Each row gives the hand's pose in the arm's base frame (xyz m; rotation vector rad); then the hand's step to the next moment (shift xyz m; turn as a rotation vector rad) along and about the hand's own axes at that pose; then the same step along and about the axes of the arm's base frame.
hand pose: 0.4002 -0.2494 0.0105 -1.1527 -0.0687 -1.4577
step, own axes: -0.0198 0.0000 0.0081 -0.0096 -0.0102 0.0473
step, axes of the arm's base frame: 0.0006 0.0194 -0.0090 0.0179 0.0397 0.0232
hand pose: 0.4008 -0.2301 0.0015 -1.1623 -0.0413 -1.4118
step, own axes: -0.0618 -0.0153 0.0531 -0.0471 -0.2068 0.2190
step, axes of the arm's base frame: 0.0043 0.0827 -0.0042 -0.0398 0.2263 0.2003
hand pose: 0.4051 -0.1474 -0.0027 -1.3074 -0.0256 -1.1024
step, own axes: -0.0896 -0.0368 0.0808 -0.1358 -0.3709 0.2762
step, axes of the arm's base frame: -0.0270 0.1232 0.0028 -0.1622 0.3485 0.2908
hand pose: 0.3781 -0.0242 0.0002 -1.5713 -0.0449 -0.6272
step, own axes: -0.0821 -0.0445 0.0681 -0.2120 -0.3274 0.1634
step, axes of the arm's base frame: -0.0625 0.0968 0.0089 -0.2499 0.2640 0.2161
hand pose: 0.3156 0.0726 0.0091 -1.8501 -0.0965 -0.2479
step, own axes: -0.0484 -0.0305 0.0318 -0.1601 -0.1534 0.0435
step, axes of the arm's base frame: -0.0492 0.0422 0.0094 -0.1803 0.0958 0.0969
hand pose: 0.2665 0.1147 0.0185 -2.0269 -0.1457 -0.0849
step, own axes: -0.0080 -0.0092 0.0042 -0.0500 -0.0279 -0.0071
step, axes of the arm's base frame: -0.0092 0.0073 0.0053 -0.0534 0.0026 0.0217
